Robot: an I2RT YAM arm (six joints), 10 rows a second.
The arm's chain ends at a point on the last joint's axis. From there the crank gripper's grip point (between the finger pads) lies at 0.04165 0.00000 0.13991 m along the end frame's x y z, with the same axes.
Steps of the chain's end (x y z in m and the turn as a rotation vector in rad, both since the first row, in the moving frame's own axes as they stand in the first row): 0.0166 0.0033 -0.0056 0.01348 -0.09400 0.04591; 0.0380 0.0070 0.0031 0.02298 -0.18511 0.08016; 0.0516 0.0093 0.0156 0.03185 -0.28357 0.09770; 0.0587 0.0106 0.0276 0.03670 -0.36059 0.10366; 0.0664 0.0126 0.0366 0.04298 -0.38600 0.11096; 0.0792 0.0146 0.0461 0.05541 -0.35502 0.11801; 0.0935 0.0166 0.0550 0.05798 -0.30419 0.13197; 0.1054 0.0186 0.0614 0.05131 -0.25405 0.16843; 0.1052 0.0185 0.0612 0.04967 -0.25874 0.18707; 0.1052 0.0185 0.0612 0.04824 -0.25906 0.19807
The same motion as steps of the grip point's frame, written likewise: 0.0033 0.0030 -0.0023 0.01348 -0.09400 0.04591; 0.0116 0.0060 0.0084 0.02298 -0.18511 0.08016; 0.0109 0.0068 0.0216 0.03185 -0.28357 0.09770; 0.0068 0.0069 0.0333 0.03670 -0.36059 0.10366; 0.0109 0.0079 0.0419 0.04298 -0.38600 0.11096; 0.0283 0.0085 0.0517 0.05541 -0.35502 0.11801; 0.0500 0.0109 0.0609 0.05798 -0.30419 0.13197; 0.0691 0.0152 0.0673 0.05131 -0.25405 0.16843; 0.0682 0.0157 0.0672 0.04967 -0.25874 0.18707; 0.0681 0.0162 0.0672 0.04824 -0.25906 0.19807
